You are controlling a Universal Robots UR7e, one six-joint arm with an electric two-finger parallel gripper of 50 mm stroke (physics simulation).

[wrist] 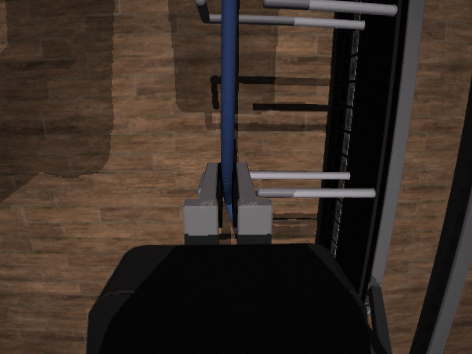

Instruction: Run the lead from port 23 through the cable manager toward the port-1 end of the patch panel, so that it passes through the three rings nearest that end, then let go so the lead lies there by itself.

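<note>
My gripper (pixel 227 182) is shut on the blue lead (pixel 228 90) in the wrist view. The lead runs from between the fingertips straight up and out at the top edge; a short bent piece shows below the tips. One ring (pixel 305 176) of the cable manager has its bars right of the fingertips, and the fingers hide part of it. Another ring (pixel 325 22) is at the top, where the lead crosses in front of its bar. Whether the lead lies inside either ring is unclear. The patch panel (pixel 372 115) stands upright at the right. The plug and port 23 do not show.
A grey rail (pixel 400 150) runs along the right of the panel. Another dark rail (pixel 446 250) slants at the far right. A bracket (pixel 380 310) is beside the gripper body at the lower right. Wood-patterned floor (pixel 145 135) lies below, with shadows of the rings and arm.
</note>
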